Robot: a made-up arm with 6 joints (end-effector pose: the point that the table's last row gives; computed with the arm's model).
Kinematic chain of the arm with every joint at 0, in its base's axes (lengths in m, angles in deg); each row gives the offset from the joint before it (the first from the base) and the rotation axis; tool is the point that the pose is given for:
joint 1: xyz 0 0 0.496 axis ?
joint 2: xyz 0 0 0 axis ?
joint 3: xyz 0 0 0.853 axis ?
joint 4: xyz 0 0 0 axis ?
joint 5: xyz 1.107 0 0 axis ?
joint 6: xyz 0 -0.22 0 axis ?
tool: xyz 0 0 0
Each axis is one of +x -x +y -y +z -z.
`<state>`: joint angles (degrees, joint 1 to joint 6).
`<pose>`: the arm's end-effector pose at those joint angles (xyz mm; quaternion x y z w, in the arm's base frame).
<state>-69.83 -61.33 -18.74 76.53 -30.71 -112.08</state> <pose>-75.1 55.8 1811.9 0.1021 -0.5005 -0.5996 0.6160</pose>
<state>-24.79 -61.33 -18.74 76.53 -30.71 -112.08</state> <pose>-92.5 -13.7 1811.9 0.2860 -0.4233 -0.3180 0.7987</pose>
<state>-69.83 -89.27 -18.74 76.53 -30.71 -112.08</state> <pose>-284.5 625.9 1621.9 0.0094 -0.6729 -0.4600 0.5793</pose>
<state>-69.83 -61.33 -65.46 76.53 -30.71 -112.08</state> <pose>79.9 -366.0 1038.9 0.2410 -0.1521 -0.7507 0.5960</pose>
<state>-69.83 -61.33 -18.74 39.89 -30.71 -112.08</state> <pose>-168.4 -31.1 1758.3 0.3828 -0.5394 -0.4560 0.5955</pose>
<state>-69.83 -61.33 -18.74 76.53 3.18 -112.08</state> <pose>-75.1 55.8 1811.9 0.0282 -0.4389 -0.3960 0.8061</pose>
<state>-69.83 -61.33 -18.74 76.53 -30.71 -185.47</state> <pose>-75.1 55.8 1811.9 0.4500 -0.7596 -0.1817 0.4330</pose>
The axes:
joint 1: +z
joint 2: +y
joint 3: -y
joint 4: -x
joint 5: -y
joint 6: -x

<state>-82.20 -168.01 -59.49 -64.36 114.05 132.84</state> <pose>-140.6 324.7 774.3 -0.1806 0.5450 0.7921 0.2071</pose>
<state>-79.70 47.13 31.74 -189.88 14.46 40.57</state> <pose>517.7 -1636.3 818.9 0.7727 -0.5299 -0.3471 0.0398</pose>
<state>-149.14 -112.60 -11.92 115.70 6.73 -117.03</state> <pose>1068.3 527.2 1219.3 -0.7335 -0.1681 -0.6222 0.2158</pose>
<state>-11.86 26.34 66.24 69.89 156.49 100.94</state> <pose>1056.3 -299.1 2129.0 0.1931 0.8770 0.2823 0.3375</pose>
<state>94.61 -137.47 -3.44 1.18 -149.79 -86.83</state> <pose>327.7 -1327.2 660.2 0.3956 0.5692 0.4577 0.5568</pose>
